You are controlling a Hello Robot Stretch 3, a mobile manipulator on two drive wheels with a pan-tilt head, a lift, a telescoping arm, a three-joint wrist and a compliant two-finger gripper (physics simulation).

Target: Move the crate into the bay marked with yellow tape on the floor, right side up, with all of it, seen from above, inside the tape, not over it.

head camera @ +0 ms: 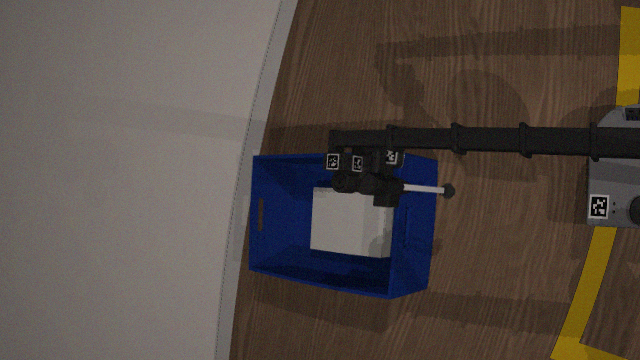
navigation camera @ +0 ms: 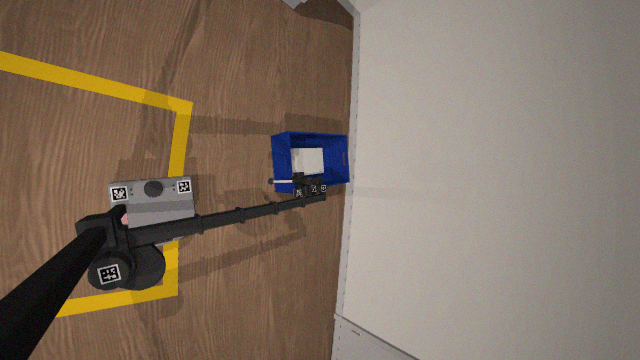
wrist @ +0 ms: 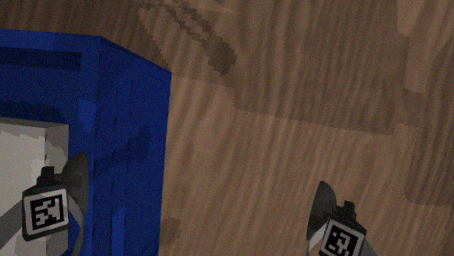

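Where they show: gripper, between the fingertips: (wrist: 203,188); robot's base, origin of its link: (navigation camera: 153,187).
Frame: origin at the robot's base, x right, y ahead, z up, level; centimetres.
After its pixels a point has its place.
Observation:
The blue crate (head camera: 417,265) @(z 9.2, x 73.0, y 19.7 cm) (navigation camera: 281,155) @(z 12.8, x 73.1, y 13.4 cm) (wrist: 135,200) @(z 13.1, x 73.3, y 3.4 cm) stands upright on the floor, open side up, with its far end close to the wall. It is outside the yellow tape (head camera: 590,285) @(z 0.1, x 14.0, y 22.6 cm) (navigation camera: 181,140) @(z 0.1, x 15.7, y 24.4 cm). A white box (head camera: 340,220) @(z 7.1, x 105.5, y 8.6 cm) (navigation camera: 310,159) @(z 7.1, x 103.8, y 10.2 cm) (wrist: 20,150) @(z 7.1, x 92.1, y 1.5 cm) lies inside it. My gripper (head camera: 448,190) (navigation camera: 270,181) @(z 21.7, x 65.6, y -2.2 cm) (wrist: 203,188) @(z 21.7, x 65.6, y -2.2 cm) is open, with nothing between its fingers. It points back toward my base, near the crate's end that faces the base. In the wrist view, the left finger overlaps the crate and box, and the right finger is over floor. The fingertips' exact height is unclear.
My grey base (head camera: 602,175) @(z 16.0, x 12.4, y -8.0 cm) (navigation camera: 160,205) @(z 16.0, x 1.9, y -7.6 cm) stands across the tape's near-wall side. The extended arm (head camera: 490,139) @(z 56.5, x 32.5, y -10.3 cm) (navigation camera: 240,215) @(z 57.0, x 25.0, y -10.1 cm) reaches from it to beside the crate. A pale wall (head camera: 125,200) @(z 62.3, x 161.7, y 8.8 cm) (navigation camera: 475,175) @(z 111.9, x 158.7, y -7.1 cm) rises behind the crate. A grey door panel (navigation camera: 365,345) @(z 40.2, x 126.8, y -164.2 cm) shows at the bottom.

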